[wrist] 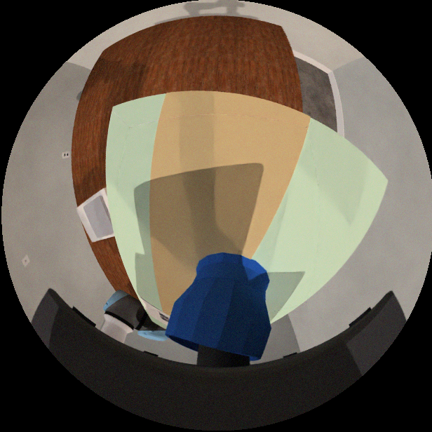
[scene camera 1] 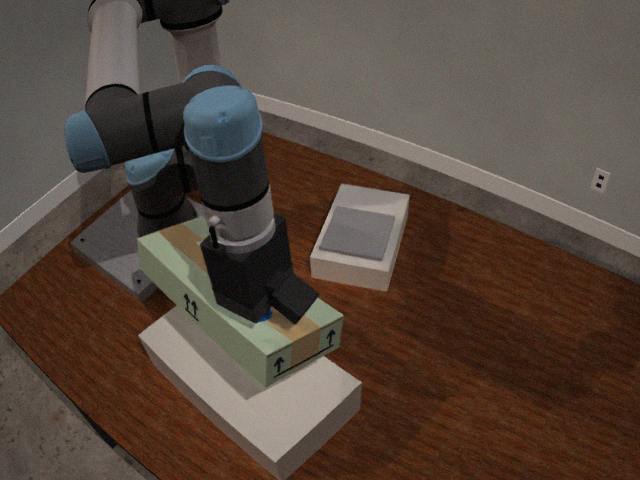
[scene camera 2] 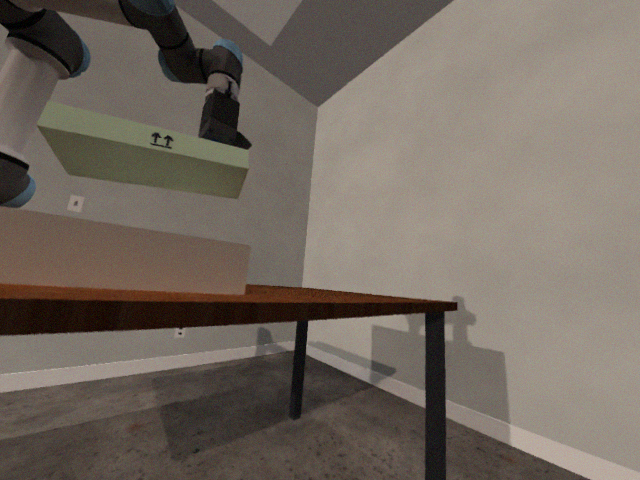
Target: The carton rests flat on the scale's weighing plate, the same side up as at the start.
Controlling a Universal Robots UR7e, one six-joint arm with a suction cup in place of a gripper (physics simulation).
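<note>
The carton (scene camera 1: 232, 338) (scene camera 2: 129, 160) (wrist: 325, 200) is long, pale green, with tan tape along its top and arrows on its sides pointing up. It hangs from my suction cup (scene camera 1: 265, 315) (wrist: 220, 300), which is on its top face, nearer one end than the middle. The carton is roughly level; a slight tilt is hard to judge. A gap shows under it, above the white block (scene camera 1: 310, 403) (scene camera 2: 129, 258). The scale (scene camera 1: 351, 272) is a low white box with a grey weighing plate (scene camera 1: 356, 232) (wrist: 100, 217) on top, apart from the carton. The carton's underside is hidden in the wrist view.
The wooden table (scene camera 1: 491, 361) (scene camera 2: 336, 298) (wrist: 210, 50) bears the block, the scale and the arm's grey base plate (scene camera 1: 111, 253). The base plate lies close behind the carton's far end in scene camera 1. Walls stand beyond the table.
</note>
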